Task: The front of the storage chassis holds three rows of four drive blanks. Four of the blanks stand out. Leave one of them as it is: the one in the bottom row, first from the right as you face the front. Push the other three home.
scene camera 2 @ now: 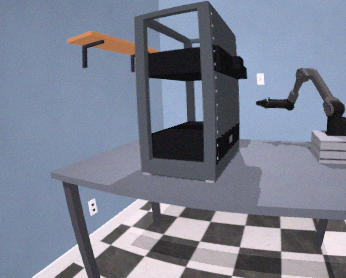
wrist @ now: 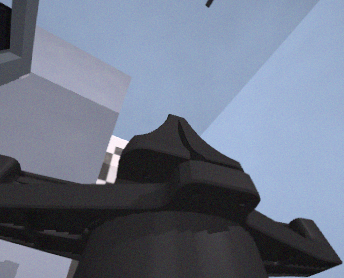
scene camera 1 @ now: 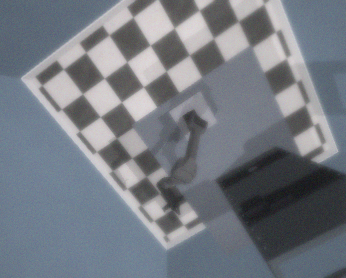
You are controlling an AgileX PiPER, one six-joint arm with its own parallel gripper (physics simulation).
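Observation:
The black upper unit in the rack appears to be the storage chassis. Its front faces the arm and is seen nearly edge-on in scene camera 2. Dark parts stick out there, but single blanks, rows and columns cannot be told apart. My gripper is shut and empty, its two fingers together. In scene camera 2 it is in the air to the right of the rack, apart from the chassis and lower than it, pointing roughly level to the left. The blanks do not show in the wrist view.
The grey rack stands on the grey table. A lower black unit sits in the rack's bottom. An orange wall shelf is behind the rack. The arm stands on a pale block.

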